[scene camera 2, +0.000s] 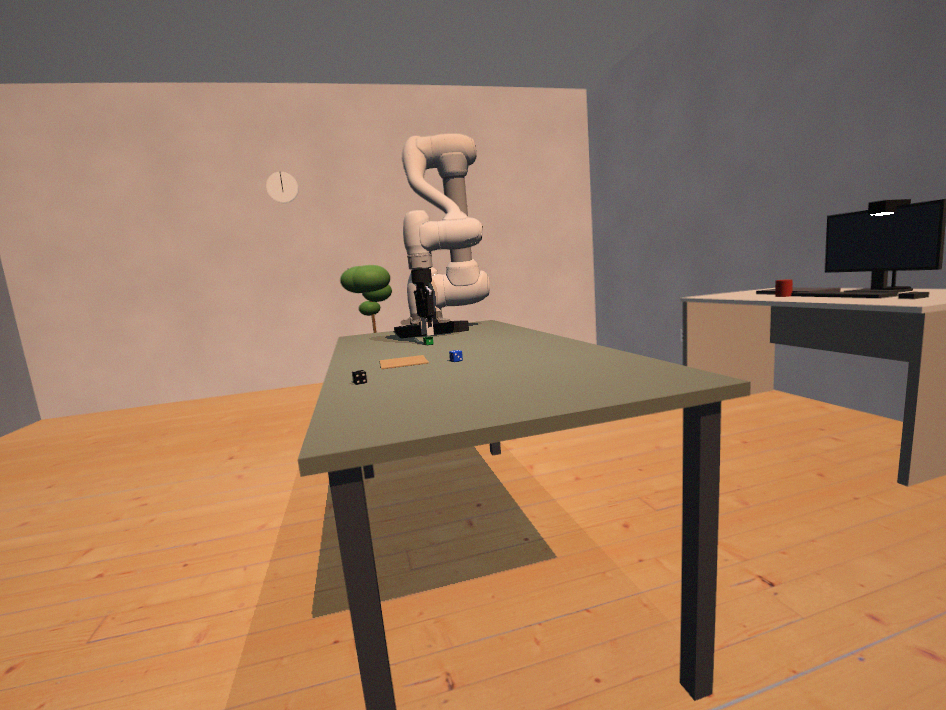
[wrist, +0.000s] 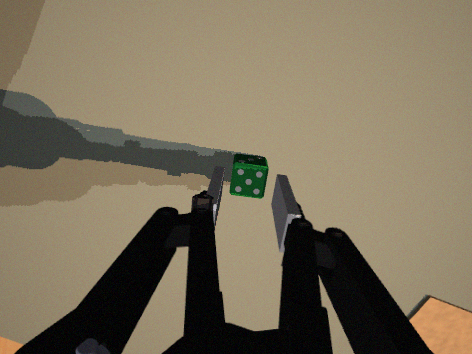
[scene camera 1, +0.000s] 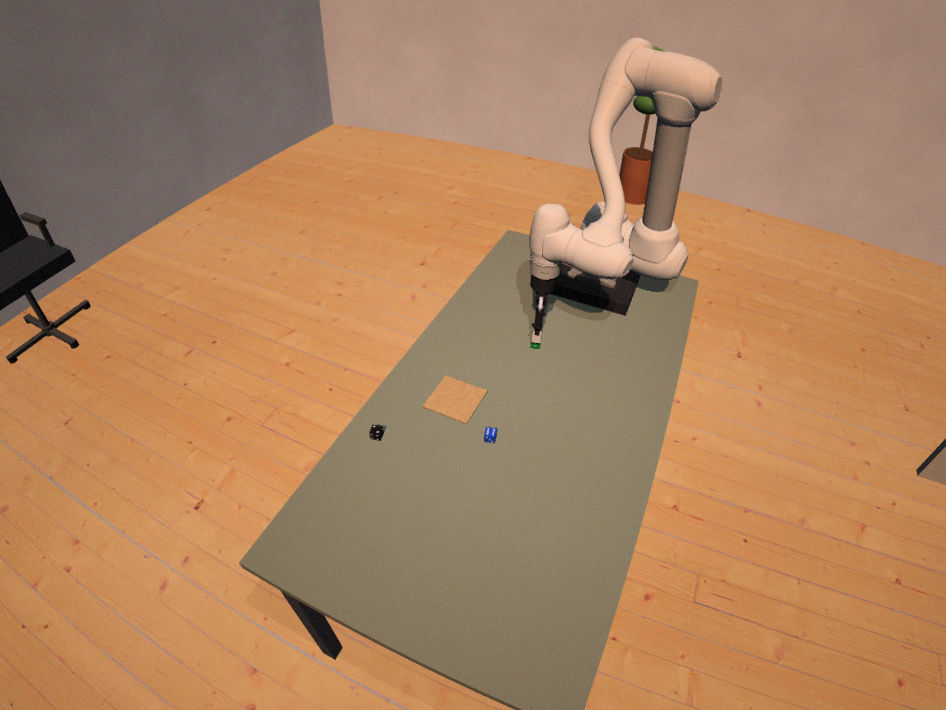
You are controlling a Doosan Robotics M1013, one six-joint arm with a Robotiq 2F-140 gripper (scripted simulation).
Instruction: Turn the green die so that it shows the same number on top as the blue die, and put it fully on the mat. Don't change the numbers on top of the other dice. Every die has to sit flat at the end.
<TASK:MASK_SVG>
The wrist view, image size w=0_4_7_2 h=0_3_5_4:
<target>gripper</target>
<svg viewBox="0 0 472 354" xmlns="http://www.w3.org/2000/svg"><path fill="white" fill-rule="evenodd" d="M14 353L121 354L172 260L177 247L189 246L184 335L162 354L333 354L328 312L326 307L322 307L319 277L354 354L434 354L349 236L341 229L333 227L326 228L325 233L313 229L312 223L305 219L301 206L295 200L287 175L277 174L271 203L279 252L284 253L281 263L283 267L279 327L272 330L252 331L232 323L225 323L223 295L219 288L215 227L222 197L225 167L215 166L208 190L204 190L192 197L190 213L179 214L178 210L172 207L162 207L156 210L80 304Z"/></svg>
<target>green die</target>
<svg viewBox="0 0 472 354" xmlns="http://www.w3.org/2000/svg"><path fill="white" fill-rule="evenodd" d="M235 154L229 193L236 196L263 198L269 170L267 159L260 156Z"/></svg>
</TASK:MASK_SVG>
